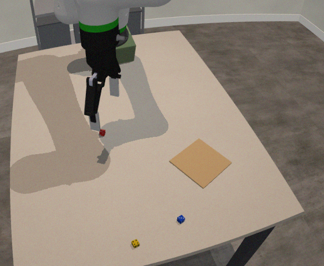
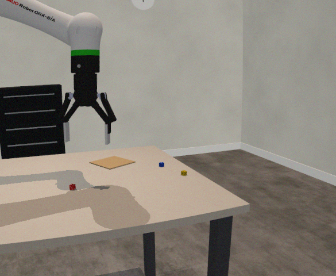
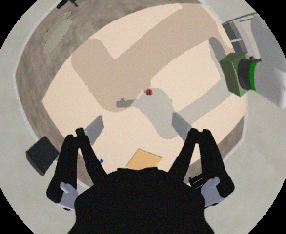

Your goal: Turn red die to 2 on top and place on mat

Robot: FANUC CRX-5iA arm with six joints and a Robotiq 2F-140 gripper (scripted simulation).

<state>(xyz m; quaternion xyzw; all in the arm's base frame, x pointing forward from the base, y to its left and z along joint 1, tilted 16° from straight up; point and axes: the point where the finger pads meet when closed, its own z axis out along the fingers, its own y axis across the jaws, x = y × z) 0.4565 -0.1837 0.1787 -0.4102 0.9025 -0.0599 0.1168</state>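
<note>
My hand is 150 mm above the red die and 60 mm past it. From my hand the other things lie so: tan mat (230 mm to the left, 180 mm ahead, 160 mm below); blue die (330 mm ahead, 150 mm below, 80 mm to the left); yellow die (340 mm ahead, 150 mm below, 60 mm to the right).
</note>
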